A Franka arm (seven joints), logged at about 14 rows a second.
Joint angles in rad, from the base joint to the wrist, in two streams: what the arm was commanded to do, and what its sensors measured. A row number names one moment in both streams.
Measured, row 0:
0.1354 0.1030 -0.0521 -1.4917 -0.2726 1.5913 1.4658
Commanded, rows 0 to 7:
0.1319 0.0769 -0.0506 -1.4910 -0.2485 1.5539 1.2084
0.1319 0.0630 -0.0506 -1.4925 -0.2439 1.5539 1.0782
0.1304 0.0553 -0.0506 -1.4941 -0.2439 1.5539 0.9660
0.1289 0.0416 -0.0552 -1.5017 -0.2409 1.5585 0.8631
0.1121 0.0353 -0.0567 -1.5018 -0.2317 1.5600 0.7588
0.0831 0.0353 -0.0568 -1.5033 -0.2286 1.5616 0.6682
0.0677 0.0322 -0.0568 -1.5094 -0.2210 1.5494 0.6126
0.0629 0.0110 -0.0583 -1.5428 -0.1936 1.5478 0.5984
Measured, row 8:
0.0900 0.0489 -0.0633 -1.4942 -0.2418 1.5613 0.6762
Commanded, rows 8 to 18:
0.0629 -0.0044 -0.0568 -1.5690 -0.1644 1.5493 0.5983
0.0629 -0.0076 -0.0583 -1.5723 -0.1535 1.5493 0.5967
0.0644 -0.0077 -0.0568 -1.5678 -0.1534 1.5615 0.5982
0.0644 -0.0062 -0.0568 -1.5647 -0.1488 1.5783 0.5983
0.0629 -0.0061 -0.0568 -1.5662 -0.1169 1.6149 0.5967
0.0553 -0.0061 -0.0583 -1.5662 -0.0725 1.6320 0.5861
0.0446 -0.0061 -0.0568 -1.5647 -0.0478 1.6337 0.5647
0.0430 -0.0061 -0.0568 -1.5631 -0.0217 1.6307 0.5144
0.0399 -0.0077 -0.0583 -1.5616 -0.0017 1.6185 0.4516
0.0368 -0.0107 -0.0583 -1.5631 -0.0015 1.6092 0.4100
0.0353 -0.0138 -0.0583 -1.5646 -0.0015 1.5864 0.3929
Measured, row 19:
0.0531 0.0205 -0.0663 -1.5309 -0.0276 1.6000 0.4520
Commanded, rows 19 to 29:
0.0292 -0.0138 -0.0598 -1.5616 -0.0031 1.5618 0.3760
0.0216 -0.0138 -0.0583 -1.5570 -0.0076 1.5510 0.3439
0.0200 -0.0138 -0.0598 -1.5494 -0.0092 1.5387 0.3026
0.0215 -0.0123 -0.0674 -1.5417 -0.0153 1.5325 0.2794
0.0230 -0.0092 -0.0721 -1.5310 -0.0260 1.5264 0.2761
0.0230 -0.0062 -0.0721 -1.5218 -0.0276 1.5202 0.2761
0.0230 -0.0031 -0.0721 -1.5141 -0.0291 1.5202 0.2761
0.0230 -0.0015 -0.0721 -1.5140 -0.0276 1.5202 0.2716
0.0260 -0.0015 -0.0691 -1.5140 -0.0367 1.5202 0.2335
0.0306 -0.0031 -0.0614 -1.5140 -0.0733 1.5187 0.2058
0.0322 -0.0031 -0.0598 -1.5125 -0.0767 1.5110 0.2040
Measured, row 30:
0.0315 0.0051 -0.0711 -1.5222 -0.0506 1.5386 0.2343
